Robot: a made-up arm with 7 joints.
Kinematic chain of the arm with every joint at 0, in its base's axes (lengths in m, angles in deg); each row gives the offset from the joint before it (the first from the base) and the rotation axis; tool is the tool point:
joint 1: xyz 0 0 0 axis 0 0.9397 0.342
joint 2: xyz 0 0 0 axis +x
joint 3: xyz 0 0 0 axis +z
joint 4: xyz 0.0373 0 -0.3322 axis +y
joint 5: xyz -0.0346 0 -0.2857 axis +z
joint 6: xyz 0 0 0 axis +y
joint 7: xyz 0 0 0 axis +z
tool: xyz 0 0 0
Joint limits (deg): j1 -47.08..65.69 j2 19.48..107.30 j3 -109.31..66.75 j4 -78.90..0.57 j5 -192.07..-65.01 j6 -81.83..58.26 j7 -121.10..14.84
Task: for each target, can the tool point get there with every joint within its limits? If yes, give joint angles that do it. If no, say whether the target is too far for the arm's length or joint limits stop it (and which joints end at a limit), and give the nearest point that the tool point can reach.
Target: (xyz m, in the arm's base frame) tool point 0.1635 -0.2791 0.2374
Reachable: no: joint limits stop it (at a limit: joint 1, joint 2, joint 4) | nearest point 0.4947 -0.1111 -0.1304 | short by 0.523 m
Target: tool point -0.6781 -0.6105 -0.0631
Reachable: no: too far | nearest point -0.4289 -0.2497 -0.1778 | short by 0.453 m
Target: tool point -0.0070 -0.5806 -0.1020
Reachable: no: joint limits stop it (at a limit: joint 1, joint 2, joint 4) | nearest point -0.4022 -0.2488 -0.2244 | short by 0.530 m
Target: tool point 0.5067 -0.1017 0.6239
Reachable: no: too far | nearest point 0.2095 0.3181 0.3592 | short by 0.578 m
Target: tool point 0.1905 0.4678 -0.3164
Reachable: yes | joints 3.52 60.53 -9.67 -46.67 -89.49 -39.29 -17.33
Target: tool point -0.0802 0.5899 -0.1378
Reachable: yes | joints 36.64 67.64 39.53 -34.99 -151.46 -46.02 -59.97
